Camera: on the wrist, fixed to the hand. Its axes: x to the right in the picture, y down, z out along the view.
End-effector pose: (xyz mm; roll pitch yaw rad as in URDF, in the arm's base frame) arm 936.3 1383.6 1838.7 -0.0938 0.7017 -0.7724
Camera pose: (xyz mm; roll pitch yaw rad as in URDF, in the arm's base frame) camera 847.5 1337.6 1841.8 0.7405 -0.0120 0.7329
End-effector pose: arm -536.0 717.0 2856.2 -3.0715 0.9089 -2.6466
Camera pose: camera -501.9 632.4 2897.2 2.2626 0.1653 1.9209
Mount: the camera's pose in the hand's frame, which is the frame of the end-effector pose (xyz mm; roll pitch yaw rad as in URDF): -26.1 -92.8 -26.8 0.0435 -0.1451 1.5281
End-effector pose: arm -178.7 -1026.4 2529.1 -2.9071 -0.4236 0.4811
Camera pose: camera -256.0 -972.0 2561.8 -2.6391 0.3260 -0.8870
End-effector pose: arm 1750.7 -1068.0 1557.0 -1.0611 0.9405 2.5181
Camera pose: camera 1758.7 -989.2 1618.1 1.1803 0.5249 -1.4034
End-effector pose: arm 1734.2 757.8 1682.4 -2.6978 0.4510 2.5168
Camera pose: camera 1688.3 701.7 1751.4 2.6732 0.5445 0.7053
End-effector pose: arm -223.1 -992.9 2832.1 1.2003 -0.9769 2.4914
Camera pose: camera -269.7 -946.6 2756.6 -1.3794 -0.6187 -0.9277
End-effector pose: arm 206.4 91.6 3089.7 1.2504 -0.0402 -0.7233
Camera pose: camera 187.2 103.5 2992.2 0.0454 -1.3958 0.8322
